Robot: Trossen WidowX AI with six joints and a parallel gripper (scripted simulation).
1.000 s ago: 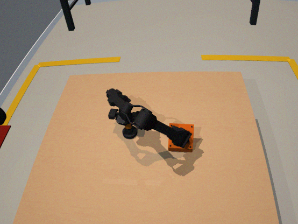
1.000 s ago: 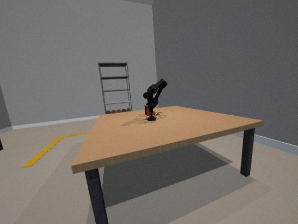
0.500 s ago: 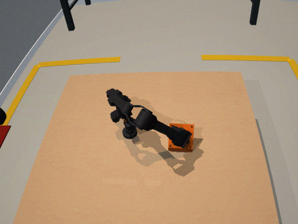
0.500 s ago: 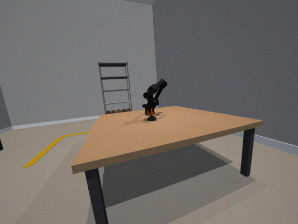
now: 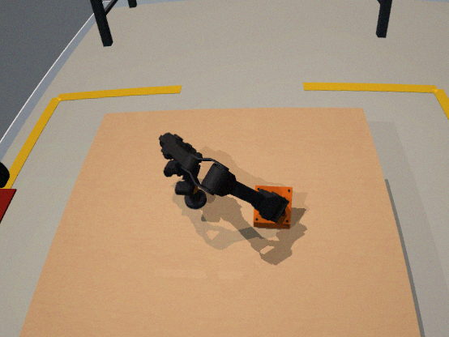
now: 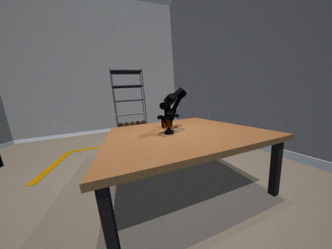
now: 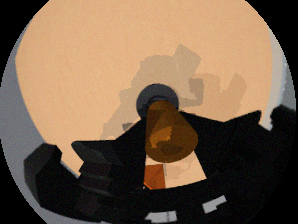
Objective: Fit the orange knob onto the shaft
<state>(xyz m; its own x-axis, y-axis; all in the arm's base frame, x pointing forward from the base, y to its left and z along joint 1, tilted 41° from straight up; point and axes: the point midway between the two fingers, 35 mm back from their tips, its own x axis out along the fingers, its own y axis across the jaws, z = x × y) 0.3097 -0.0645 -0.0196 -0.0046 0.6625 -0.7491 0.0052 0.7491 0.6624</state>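
Right now the orange knob is 2 cm above my gripper tip. Also, from my gripper tip: pedestal: 4 cm below.
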